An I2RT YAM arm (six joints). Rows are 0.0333 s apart.
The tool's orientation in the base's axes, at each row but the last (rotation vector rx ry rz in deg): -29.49 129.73 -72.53; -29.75 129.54 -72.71; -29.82 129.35 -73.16; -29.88 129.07 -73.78; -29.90 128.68 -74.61; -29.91 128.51 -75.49; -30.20 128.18 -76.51; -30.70 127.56 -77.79; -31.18 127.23 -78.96; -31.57 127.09 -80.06; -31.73 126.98 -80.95
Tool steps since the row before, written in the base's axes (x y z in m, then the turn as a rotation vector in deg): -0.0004 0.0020 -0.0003 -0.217 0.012 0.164; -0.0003 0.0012 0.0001 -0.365 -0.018 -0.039; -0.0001 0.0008 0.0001 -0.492 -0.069 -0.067; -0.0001 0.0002 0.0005 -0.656 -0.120 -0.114; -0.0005 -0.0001 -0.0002 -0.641 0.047 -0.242; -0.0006 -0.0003 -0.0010 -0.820 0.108 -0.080; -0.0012 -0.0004 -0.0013 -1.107 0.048 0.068; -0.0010 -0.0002 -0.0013 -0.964 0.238 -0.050; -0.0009 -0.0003 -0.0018 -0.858 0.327 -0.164; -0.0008 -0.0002 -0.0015 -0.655 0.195 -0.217; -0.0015 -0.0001 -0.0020 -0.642 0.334 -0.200
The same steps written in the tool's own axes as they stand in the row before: -0.0007 0.0013 -0.0015 0.131 -0.117 -0.208; -0.0004 0.0005 -0.0010 0.313 0.056 -0.184; -0.0004 0.0003 -0.0006 0.450 0.067 -0.211; -0.0001 -0.0003 -0.0004 0.621 0.097 -0.252; 0.0005 0.0002 -0.0001 0.545 0.287 -0.304; 0.0009 0.0008 0.0003 0.622 0.186 -0.518; 0.0015 0.0011 0.0001 0.858 0.051 -0.703; 0.0012 0.0012 0.0001 0.660 0.227 -0.708; 0.0012 0.0016 0.0004 0.545 0.359 -0.667; 0.0010 0.0014 0.0003 0.461 0.335 -0.435; 0.0016 0.0019 0.0000 0.371 0.373 -0.536
